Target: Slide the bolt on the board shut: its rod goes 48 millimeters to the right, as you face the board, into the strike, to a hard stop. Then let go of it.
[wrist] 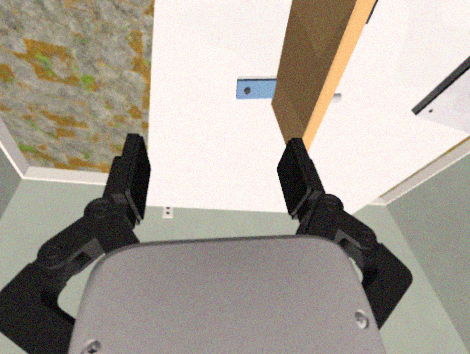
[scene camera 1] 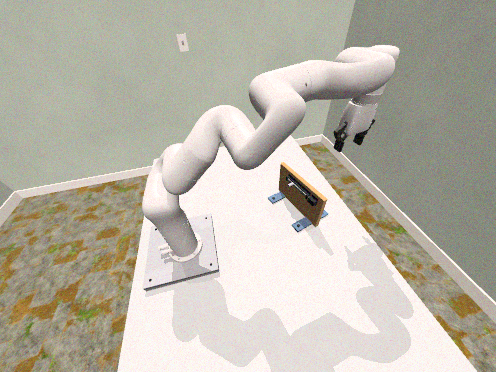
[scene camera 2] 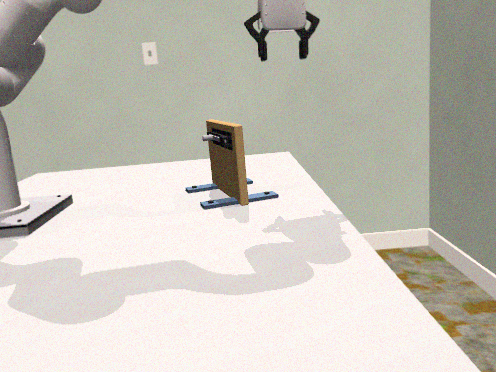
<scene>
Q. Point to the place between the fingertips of my gripper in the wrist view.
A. At 217, 151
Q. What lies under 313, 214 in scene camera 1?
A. A wooden board.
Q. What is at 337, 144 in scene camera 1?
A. My gripper.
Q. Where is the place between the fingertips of my gripper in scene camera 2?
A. At 283, 59
</scene>
